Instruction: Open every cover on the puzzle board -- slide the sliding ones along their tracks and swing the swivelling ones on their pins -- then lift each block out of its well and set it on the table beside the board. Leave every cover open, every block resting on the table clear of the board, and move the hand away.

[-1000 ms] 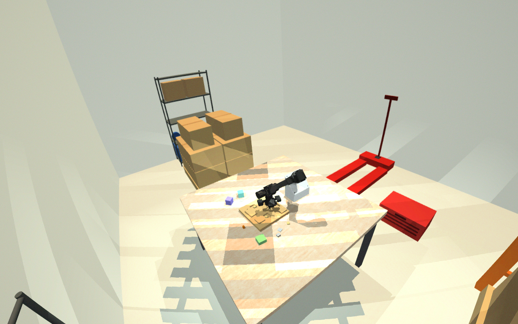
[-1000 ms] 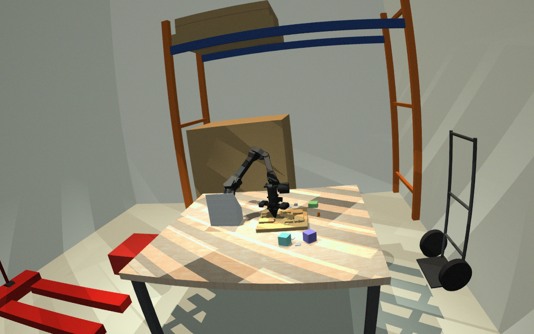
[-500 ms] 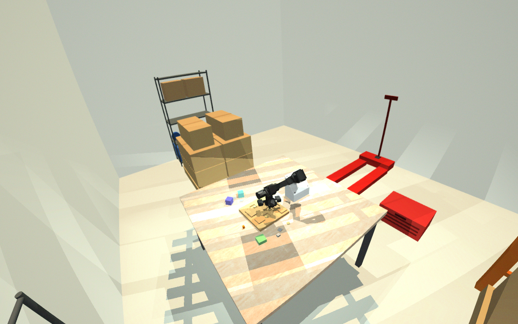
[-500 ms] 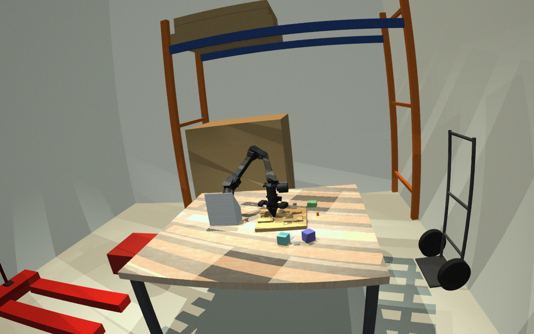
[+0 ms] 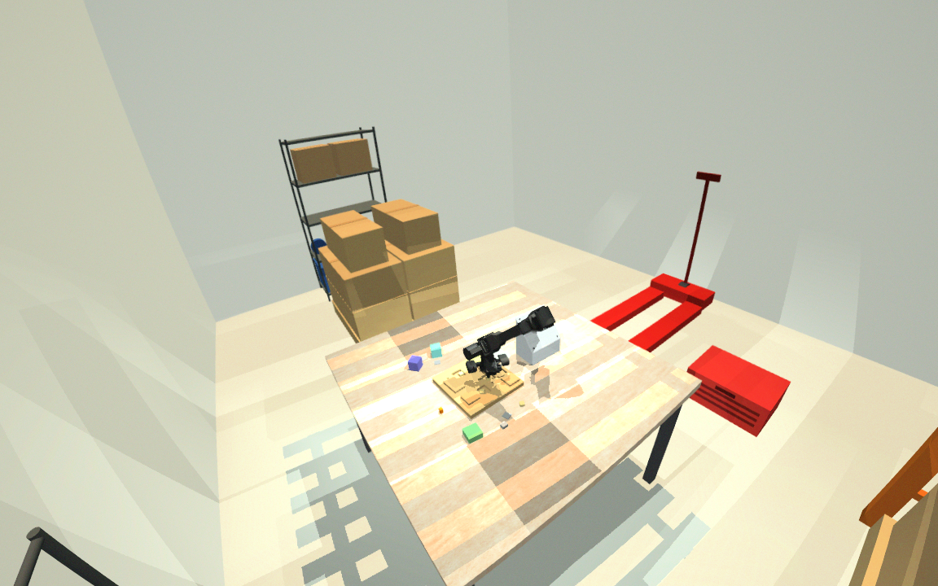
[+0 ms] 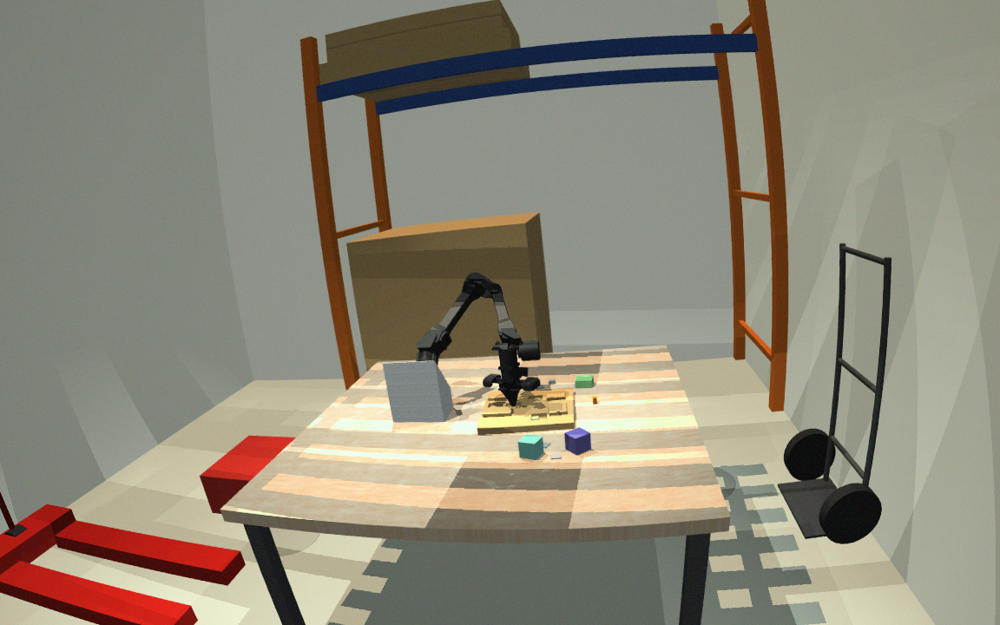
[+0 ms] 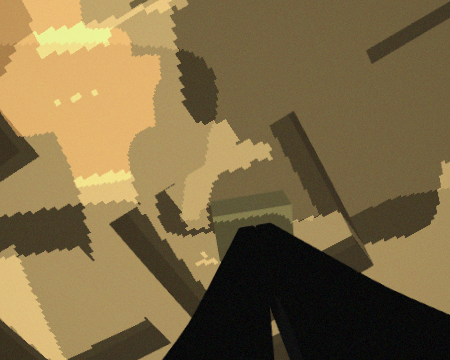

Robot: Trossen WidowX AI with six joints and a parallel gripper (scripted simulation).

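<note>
My gripper tip is now 40 mm short of the wooden puzzle board. The rest, counted from my gripper tip: tiny orange piece: 270 mm ahead, 30 mm to the left, 10 mm below; small grey piece: 250 mm to the left, 110 mm ahead, 10 mm below; green block: 230 mm ahead, 210 mm to the left, 10 mm below.
</note>
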